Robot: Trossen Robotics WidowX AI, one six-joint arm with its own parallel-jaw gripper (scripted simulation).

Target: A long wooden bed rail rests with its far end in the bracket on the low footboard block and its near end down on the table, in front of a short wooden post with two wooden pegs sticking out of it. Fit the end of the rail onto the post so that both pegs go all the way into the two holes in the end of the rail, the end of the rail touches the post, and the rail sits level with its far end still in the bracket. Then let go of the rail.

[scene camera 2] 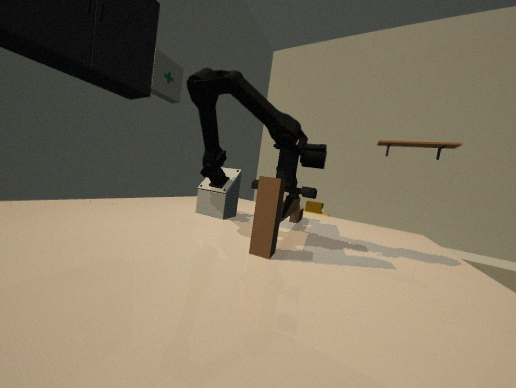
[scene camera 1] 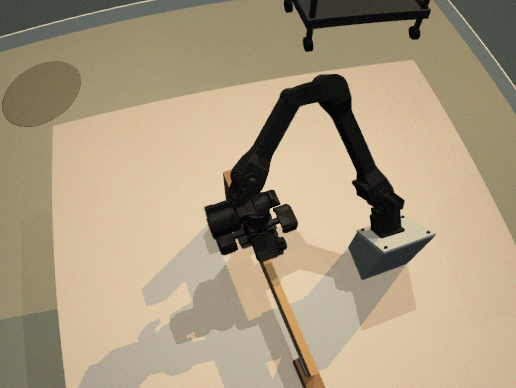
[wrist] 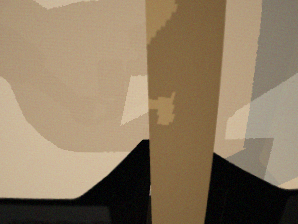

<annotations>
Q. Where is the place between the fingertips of my gripper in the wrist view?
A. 166, 146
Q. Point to a wooden bed rail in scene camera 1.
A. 284, 308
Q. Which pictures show my gripper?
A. Scene camera 2, scene camera 1 and the wrist view: all of them.
</annotations>
